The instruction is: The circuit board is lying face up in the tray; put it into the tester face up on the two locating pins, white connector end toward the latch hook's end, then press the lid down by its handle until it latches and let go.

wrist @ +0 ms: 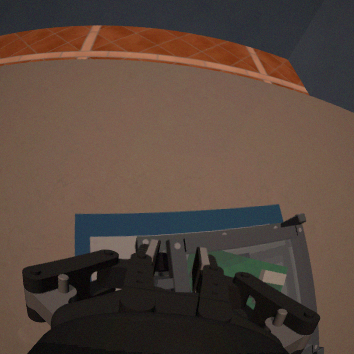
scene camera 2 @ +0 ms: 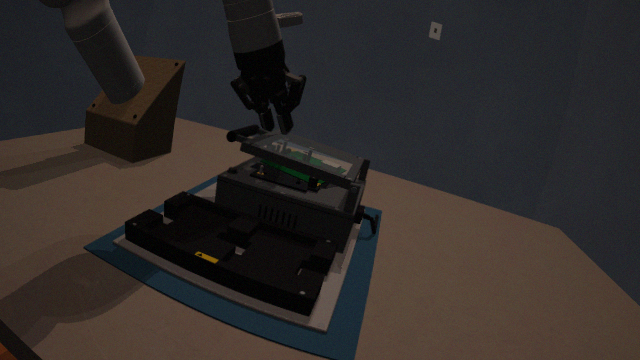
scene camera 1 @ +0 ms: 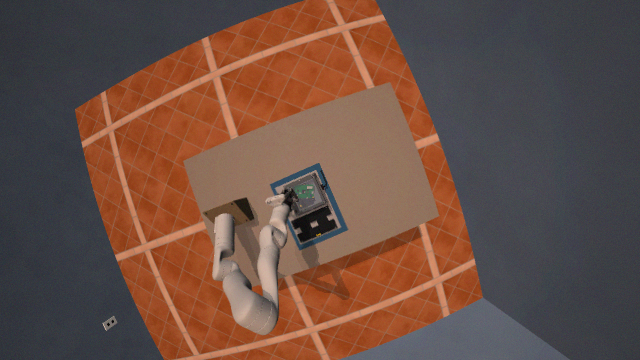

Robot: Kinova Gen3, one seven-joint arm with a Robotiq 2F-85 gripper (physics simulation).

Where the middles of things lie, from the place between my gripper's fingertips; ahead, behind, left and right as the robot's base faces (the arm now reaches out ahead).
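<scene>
There's a black pin plate (scene camera 2: 272,175) that's 6 cm ahead of my hand, 5 cm to the right of it and 5 cm below it. As for the tester lid (scene camera 1: 309,195), my gripper is 6 cm short of that, 1 cm above it and 5 cm to the left of it.
</scene>
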